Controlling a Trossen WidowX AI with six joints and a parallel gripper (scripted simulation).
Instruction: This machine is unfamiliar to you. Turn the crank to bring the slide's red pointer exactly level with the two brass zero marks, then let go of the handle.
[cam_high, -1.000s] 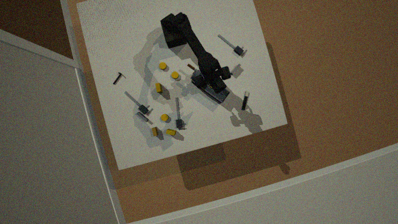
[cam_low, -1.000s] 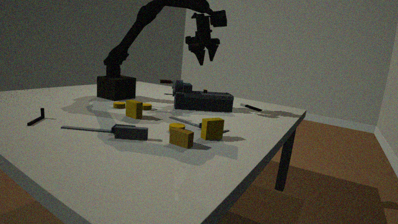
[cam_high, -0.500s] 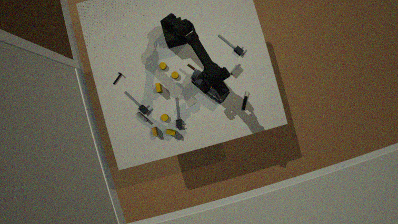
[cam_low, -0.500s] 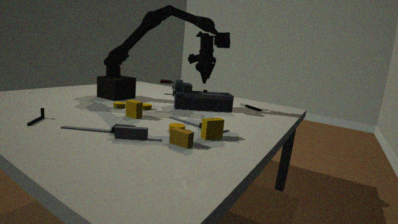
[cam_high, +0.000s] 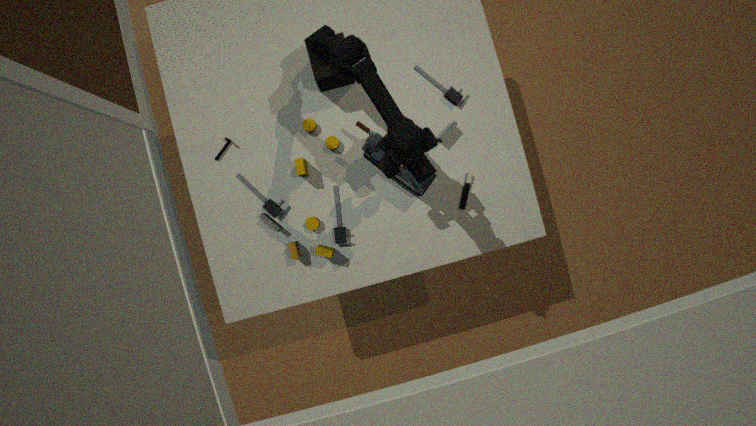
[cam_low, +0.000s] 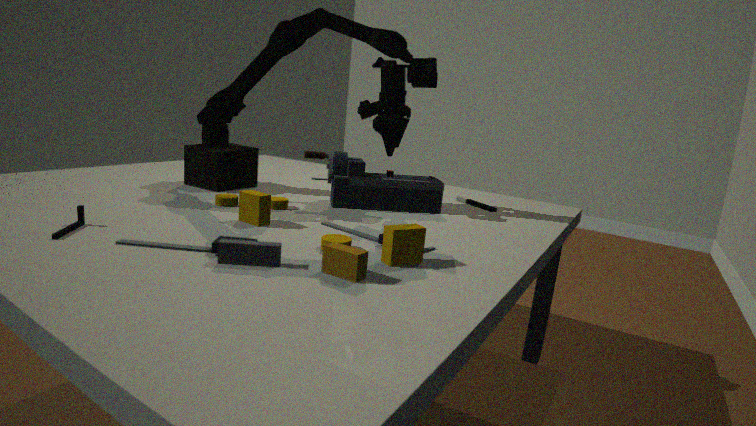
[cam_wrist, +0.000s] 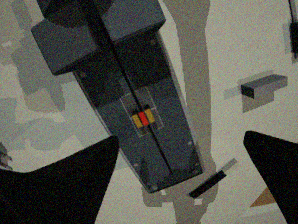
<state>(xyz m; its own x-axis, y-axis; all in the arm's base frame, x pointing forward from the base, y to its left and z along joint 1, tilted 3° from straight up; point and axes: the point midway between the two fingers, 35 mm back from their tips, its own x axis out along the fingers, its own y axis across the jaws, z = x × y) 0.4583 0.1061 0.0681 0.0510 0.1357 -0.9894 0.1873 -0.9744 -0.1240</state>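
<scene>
Now: gripper tip 5 cm above the slide, 2 cm to the left of it and 1 cm short of it. From my gripper tip the other things lie so: black l-shaped key (59 cm to the right, 35 cm behind, 12 cm below); then black bar (18 cm to the left, 18 cm ahead, 13 cm below); then brown crank handle (16 cm behind, 10 cm to the right, 2 cm below).
</scene>
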